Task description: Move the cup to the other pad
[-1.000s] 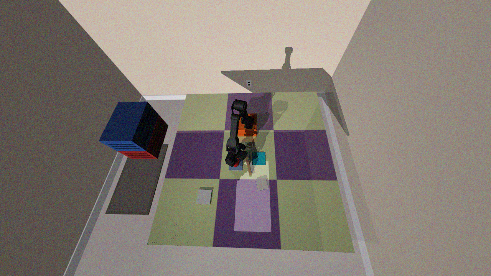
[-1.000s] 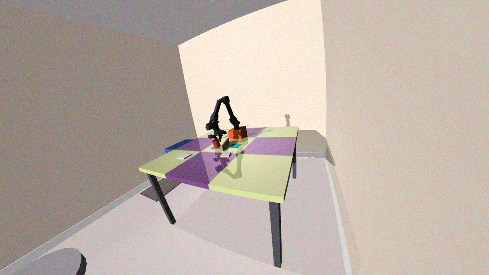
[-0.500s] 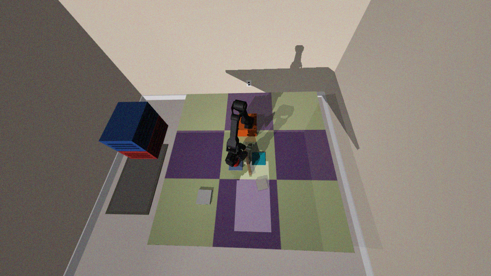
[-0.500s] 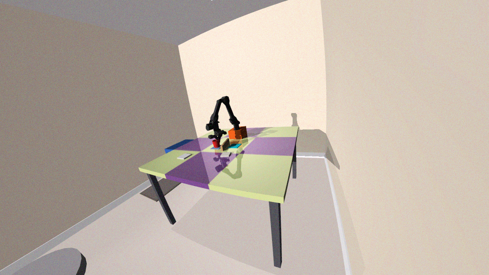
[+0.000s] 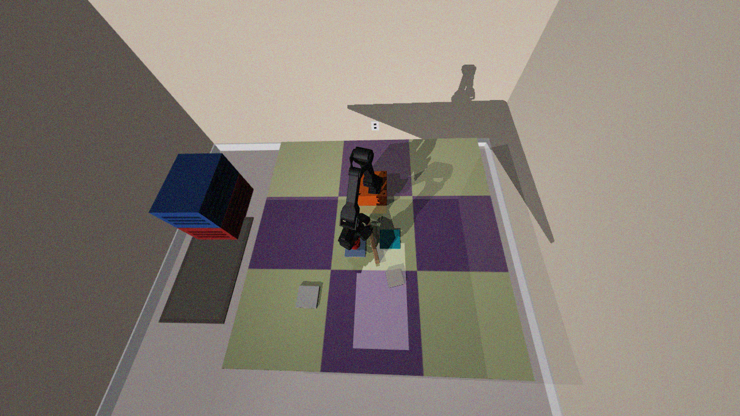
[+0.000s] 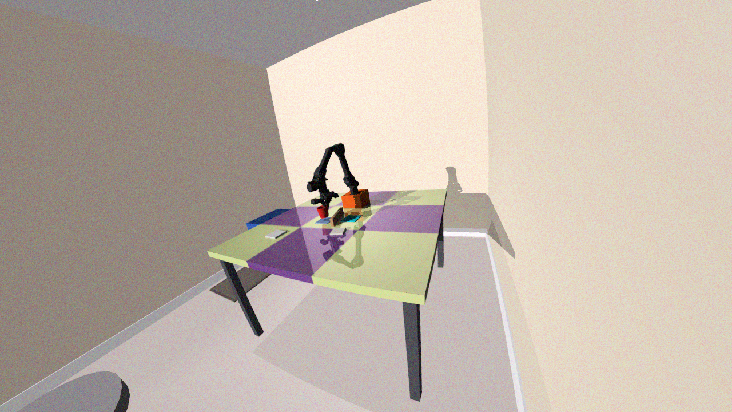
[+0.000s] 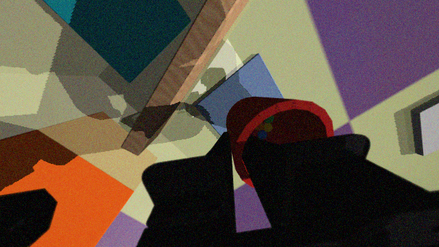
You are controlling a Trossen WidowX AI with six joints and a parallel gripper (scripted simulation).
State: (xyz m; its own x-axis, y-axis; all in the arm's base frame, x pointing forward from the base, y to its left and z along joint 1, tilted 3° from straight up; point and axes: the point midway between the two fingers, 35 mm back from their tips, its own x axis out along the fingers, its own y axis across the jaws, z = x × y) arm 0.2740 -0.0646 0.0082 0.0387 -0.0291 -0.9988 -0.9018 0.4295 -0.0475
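The teal pad is 170 mm to the left of my gripper tip, 70 mm below it and 30 mm behind it. Also, from my gripper tip: red cup (30 mm ahead, 20 mm to the right); then wooden barrier (80 mm to the left, 50 mm below); then blue pad (70 mm below, 30 mm ahead, 10 mm to the right).
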